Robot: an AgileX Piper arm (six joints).
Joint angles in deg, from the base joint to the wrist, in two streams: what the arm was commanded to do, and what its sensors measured. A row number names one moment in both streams.
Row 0, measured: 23.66 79.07 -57.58 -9.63 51.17 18.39
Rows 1 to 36, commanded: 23.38 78.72 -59.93 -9.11 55.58 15.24; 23.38 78.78 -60.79 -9.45 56.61 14.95; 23.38 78.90 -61.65 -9.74 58.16 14.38; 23.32 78.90 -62.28 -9.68 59.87 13.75; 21.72 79.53 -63.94 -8.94 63.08 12.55; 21.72 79.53 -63.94 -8.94 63.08 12.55; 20.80 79.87 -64.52 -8.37 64.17 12.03; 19.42 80.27 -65.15 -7.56 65.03 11.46; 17.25 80.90 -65.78 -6.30 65.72 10.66; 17.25 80.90 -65.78 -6.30 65.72 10.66; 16.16 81.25 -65.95 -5.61 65.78 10.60; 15.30 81.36 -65.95 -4.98 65.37 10.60; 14.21 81.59 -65.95 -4.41 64.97 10.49; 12.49 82.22 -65.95 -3.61 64.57 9.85; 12.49 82.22 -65.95 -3.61 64.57 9.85; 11.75 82.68 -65.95 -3.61 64.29 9.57; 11.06 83.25 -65.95 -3.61 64.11 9.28; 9.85 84.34 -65.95 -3.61 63.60 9.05; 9.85 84.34 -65.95 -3.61 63.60 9.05; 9.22 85.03 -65.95 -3.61 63.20 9.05; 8.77 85.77 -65.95 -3.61 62.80 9.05; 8.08 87.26 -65.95 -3.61 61.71 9.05; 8.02 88.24 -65.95 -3.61 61.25 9.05; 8.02 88.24 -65.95 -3.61 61.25 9.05; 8.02 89.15 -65.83 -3.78 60.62 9.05; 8.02 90.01 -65.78 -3.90 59.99 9.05; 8.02 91.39 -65.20 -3.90 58.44 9.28; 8.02 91.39 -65.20 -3.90 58.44 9.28; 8.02 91.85 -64.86 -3.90 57.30 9.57; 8.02 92.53 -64.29 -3.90 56.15 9.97; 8.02 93.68 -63.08 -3.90 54.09 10.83; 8.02 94.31 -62.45 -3.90 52.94 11.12; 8.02 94.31 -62.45 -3.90 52.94 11.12; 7.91 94.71 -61.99 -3.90 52.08 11.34; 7.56 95.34 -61.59 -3.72 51.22 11.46; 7.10 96.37 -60.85 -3.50 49.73 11.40
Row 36, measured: 7.85 95.05 -61.94 -3.90 52.14 10.83
